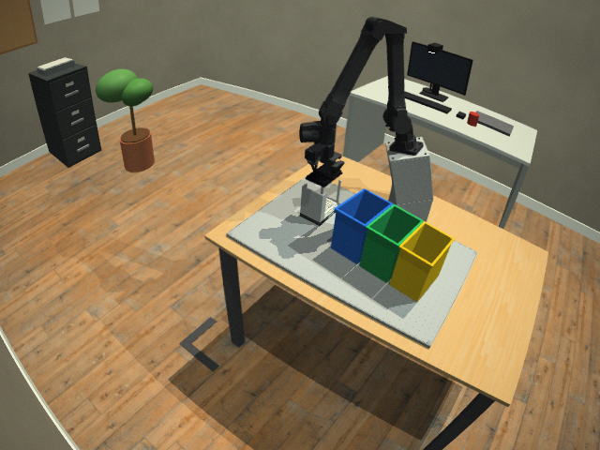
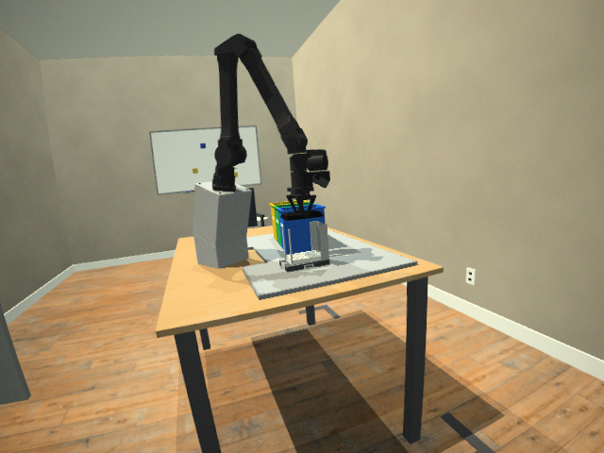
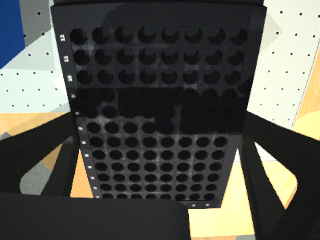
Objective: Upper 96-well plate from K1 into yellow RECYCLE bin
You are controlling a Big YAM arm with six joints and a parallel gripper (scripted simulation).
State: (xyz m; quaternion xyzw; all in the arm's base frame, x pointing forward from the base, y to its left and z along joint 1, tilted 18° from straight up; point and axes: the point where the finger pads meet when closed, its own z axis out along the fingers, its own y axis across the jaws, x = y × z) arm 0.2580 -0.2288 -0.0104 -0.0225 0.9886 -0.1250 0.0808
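Right now my hand is 48 cm to the right of the yellow bin, 9 cm short of it and 9 cm above it. Also, from my hand: dark 96-well plate (right at my hand); then blue bin (22 cm to the left, 9 cm below, 7 cm ahead); then white plate (16 cm below).
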